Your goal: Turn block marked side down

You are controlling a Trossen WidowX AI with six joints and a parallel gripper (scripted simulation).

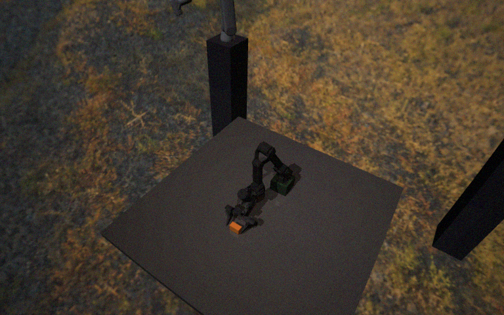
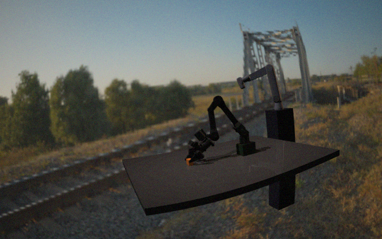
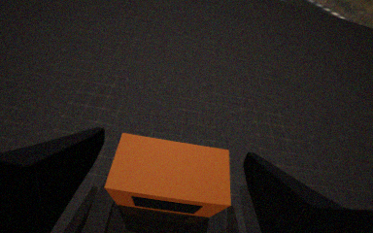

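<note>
Right now my gripper tip is 2 cm past the orange block and 1 cm above it.
</note>
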